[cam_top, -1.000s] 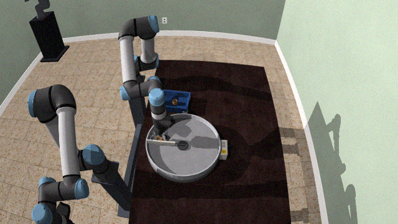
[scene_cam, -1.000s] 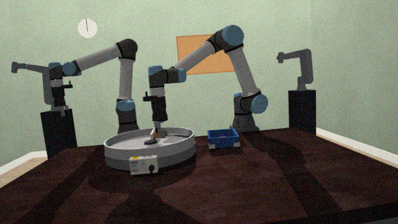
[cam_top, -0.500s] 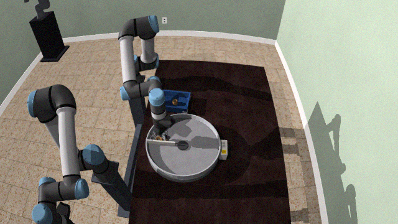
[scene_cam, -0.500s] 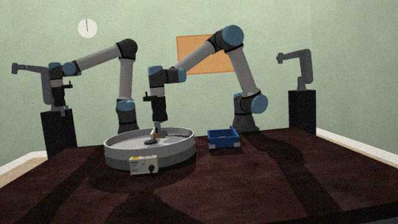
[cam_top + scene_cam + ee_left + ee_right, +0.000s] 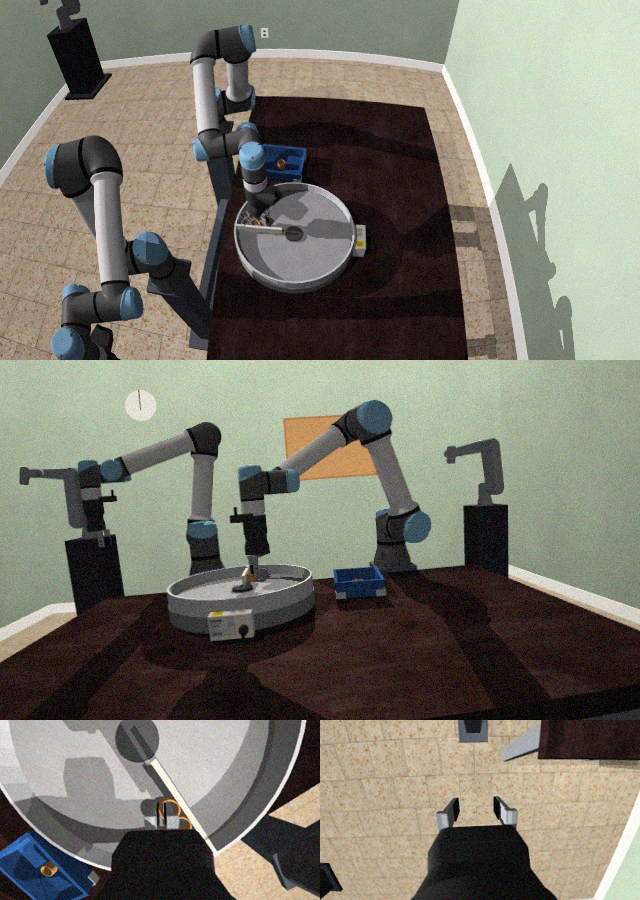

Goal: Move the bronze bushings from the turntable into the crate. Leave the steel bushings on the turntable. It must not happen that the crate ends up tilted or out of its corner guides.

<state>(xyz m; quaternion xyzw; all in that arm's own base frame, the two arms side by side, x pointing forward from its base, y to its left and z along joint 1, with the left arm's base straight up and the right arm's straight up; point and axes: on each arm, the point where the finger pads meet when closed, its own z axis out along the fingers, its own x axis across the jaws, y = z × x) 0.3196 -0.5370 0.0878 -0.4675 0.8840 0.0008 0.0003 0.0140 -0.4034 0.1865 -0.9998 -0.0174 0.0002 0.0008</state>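
Note:
The blue crate lies 330 mm to the left of my left hand, 60 mm below it and 10 mm ahead of it.

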